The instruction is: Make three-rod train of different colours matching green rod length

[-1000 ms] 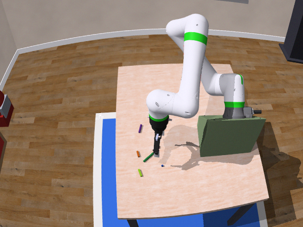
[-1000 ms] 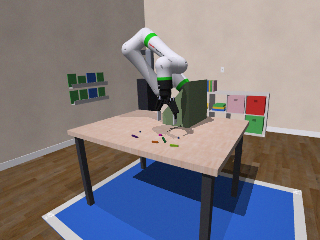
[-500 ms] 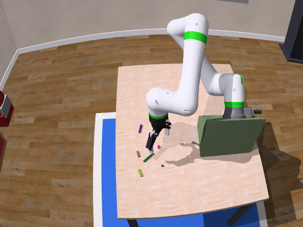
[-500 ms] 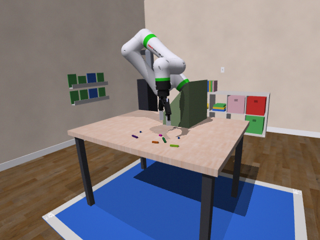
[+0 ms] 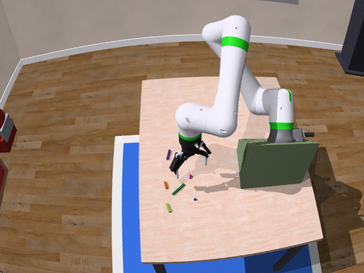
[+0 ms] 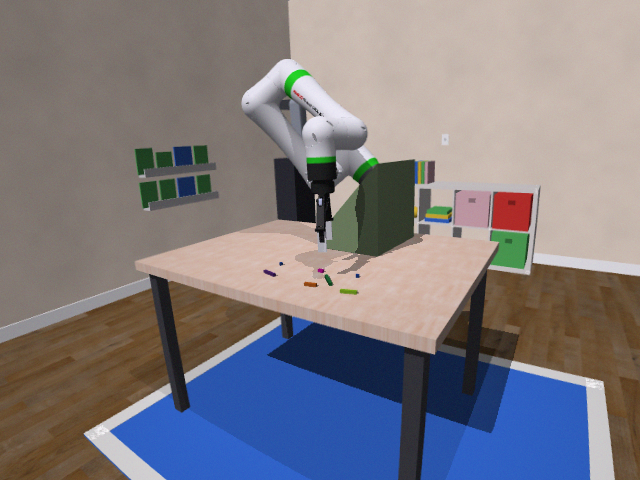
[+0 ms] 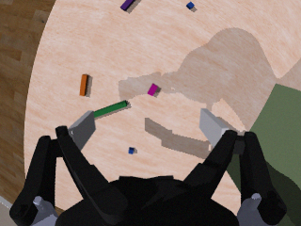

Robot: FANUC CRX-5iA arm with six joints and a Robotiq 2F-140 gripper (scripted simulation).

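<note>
Now: hand 10 cm above the magenta rod and 2 cm to the left of it. Round my hand: lime rod 16 cm to the left, 10 cm below, 10 cm ahead; orange rod 12 cm ahead, 10 cm below, 3 cm to the left; green rod 10 cm below, 6 cm ahead, 5 cm to the left.
</note>
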